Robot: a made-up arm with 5 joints.
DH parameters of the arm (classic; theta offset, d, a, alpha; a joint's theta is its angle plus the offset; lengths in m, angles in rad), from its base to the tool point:
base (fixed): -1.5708 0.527 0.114 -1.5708
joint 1: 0 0.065 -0.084 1.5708
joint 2: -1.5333 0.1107 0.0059 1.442
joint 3: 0 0.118 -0.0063 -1.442
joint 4: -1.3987 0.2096 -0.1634 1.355
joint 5: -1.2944 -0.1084 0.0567 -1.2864
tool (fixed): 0.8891 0.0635 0 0
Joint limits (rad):
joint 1: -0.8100..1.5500
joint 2: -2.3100..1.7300
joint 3: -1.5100..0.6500
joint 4: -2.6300..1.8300
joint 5: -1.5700..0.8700
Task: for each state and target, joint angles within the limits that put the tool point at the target. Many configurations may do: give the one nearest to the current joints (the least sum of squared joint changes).
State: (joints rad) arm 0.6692 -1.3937 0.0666 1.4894 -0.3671
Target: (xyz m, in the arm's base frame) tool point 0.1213 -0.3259 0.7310
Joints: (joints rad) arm 0.9012 -1.4470 -0.2312 1.5131 -0.0954
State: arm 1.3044 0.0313 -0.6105 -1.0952 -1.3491
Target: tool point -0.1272 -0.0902 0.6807
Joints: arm 1.2014 -0.0514 -1.0443 -0.9405 -1.2620
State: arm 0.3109 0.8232 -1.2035 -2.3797 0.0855
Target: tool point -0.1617 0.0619 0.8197
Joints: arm 0.2334 0.4445 -0.9588 -2.5542 0.2917
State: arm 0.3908 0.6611 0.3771 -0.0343 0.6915
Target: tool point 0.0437 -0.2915 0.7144
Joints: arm 0.8857 1.0700 -0.1032 0.1437 -0.2825
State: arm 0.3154 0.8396 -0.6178 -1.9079 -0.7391
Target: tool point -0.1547 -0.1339 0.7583
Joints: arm 0.3089 0.9418 -0.1356 -1.5270 -0.5950
